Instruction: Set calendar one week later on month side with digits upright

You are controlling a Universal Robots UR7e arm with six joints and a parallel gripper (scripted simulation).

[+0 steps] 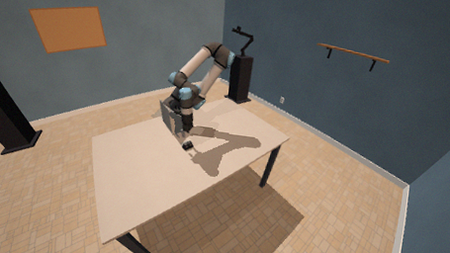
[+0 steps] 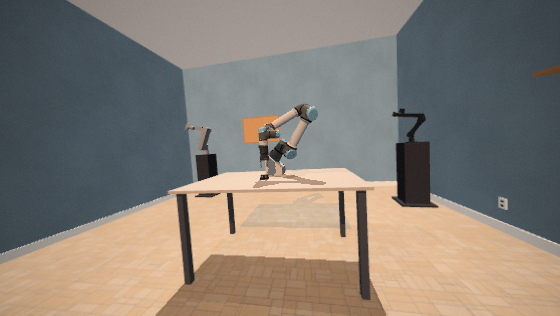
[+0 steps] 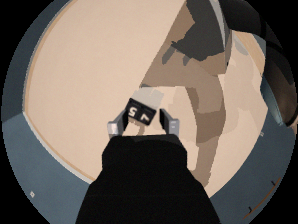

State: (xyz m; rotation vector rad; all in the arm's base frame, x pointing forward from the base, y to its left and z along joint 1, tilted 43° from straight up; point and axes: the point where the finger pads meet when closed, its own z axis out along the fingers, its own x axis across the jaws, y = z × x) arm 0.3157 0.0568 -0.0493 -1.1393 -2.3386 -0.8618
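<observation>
The dark calendar cube is 10 cm below my hand, 2 cm to the right of it and 2 cm ahead of it. The rest, counted from my hand: calendar tray: 11 cm below, 2 cm ahead.
</observation>
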